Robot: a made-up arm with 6 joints.
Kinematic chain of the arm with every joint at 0, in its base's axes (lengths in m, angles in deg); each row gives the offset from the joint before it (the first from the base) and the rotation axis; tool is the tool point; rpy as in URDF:
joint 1: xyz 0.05 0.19 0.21 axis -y
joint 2: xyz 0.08 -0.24 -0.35 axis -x
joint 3: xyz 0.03 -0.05 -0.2 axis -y
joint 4: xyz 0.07 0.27 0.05 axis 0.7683 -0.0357 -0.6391
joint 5: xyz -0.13 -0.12 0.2 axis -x
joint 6: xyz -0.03 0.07 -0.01 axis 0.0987 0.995 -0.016
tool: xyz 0.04 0.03 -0.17 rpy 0 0 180
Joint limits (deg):
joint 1: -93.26..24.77
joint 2: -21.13..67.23
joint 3: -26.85..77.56
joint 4: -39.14..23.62
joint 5: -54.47..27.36
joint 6: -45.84..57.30
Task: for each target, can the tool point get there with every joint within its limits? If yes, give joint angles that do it. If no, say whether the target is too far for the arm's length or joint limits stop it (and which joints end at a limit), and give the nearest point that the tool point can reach.
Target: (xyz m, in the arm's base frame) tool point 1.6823 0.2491 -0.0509
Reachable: no: too far | nearest point 0.5501 0.0804 -0.2187 | short by 1.157 m
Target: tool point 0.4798 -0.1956 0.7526
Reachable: no: joint limits stop it (at a limit: joint 1, joint 2, joint 5, joint 6) | nearest point 0.3769 0.1240 0.0886 | short by 0.744 m
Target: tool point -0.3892 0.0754 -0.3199
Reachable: yes | joints -29.99 34.27 43.34 18.57 -21.45 43.14
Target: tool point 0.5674 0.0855 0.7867
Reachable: no: joint limits stop it (at a limit: joint 1, joint 2, joint 5, joint 6) | nearest point 0.4054 0.1795 0.0997 | short by 0.712 m
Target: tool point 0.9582 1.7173 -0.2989
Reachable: no: too far | nearest point 0.4571 0.2711 -0.0862 | short by 1.545 m
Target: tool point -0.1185 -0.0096 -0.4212
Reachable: yes | joints -4.14 60.41 21.81 -2.41 -30.22 45.33
